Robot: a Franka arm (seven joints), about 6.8 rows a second.
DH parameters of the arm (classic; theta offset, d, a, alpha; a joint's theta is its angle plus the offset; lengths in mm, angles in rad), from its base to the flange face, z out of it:
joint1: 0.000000 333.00 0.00 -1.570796
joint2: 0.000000 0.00 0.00 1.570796
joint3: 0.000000 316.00 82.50 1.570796
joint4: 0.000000 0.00 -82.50 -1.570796
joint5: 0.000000 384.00 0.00 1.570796
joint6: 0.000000 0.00 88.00 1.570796
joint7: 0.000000 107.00 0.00 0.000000
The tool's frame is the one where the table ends.
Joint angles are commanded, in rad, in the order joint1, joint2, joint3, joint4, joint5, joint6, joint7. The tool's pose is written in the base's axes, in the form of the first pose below.
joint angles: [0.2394 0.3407 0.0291 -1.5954 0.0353 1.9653 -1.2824]
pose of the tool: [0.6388 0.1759 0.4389], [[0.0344 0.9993 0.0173], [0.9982 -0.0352 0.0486], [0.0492 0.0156 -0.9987]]
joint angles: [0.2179 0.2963 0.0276 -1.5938 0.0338 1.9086 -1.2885]
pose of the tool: [0.6319 0.1589 0.4637], [[0.0488 0.9988 0.0086], [0.9979 -0.0491 0.0433], [0.0437 0.0064 -0.9990]]
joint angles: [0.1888 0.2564 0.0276 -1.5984 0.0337 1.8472 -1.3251]
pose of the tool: [0.6237 0.1382 0.4818], [[0.0398 0.9991 -0.0156], [0.9986 -0.0392 0.0369], [0.0363 -0.0171 -0.9992]]
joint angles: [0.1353 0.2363 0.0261 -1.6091 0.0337 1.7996 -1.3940]
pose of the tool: [0.6208 0.1025 0.4854], [[0.0251 0.9984 -0.0512], [0.9992 -0.0236 0.0311], [0.0299 -0.0519 -0.9982]]
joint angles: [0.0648 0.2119 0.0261 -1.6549 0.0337 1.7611 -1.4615]
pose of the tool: [0.6120 0.0576 0.4759], [[0.0282 0.9937 -0.1083], [0.9993 -0.0252 0.0289], [0.0260 -0.1091 -0.9937]]
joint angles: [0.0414 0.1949 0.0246 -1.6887 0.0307 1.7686 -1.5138]
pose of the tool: [0.6066 0.0418 0.4711], [[0.0006 0.9932 -0.1166], [0.9996 0.0026 0.0272], [0.0274 -0.1166 -0.9928]]
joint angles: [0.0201 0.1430 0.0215 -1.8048 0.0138 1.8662 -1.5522]
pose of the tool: [0.5925 0.0252 0.4556], [[-0.0178 0.9965 -0.0820], [0.9997 0.0189 0.0129], [0.0144 -0.0818 -0.9965]]
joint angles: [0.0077 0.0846 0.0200 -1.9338 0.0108 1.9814 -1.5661]
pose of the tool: [0.5745 0.0164 0.4389], [[-0.0183 0.9991 -0.0373], [0.9998 0.0187 0.0106], [0.0113 -0.0371 -0.9992]]
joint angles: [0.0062 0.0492 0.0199 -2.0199 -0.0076 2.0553 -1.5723]
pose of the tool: [0.5610 0.0141 0.4253], [[-0.0312 0.9994 -0.0136], [0.9995 0.0311 -0.0061], [-0.0057 -0.0138 -0.9999]]
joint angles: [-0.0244 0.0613 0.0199 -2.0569 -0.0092 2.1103 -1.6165]
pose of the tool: [0.5597 -0.0031 0.4063], [[-0.0459 0.9989 -0.0079], [0.9989 0.0459 -0.0066], [-0.0063 -0.0082 -0.9999]]
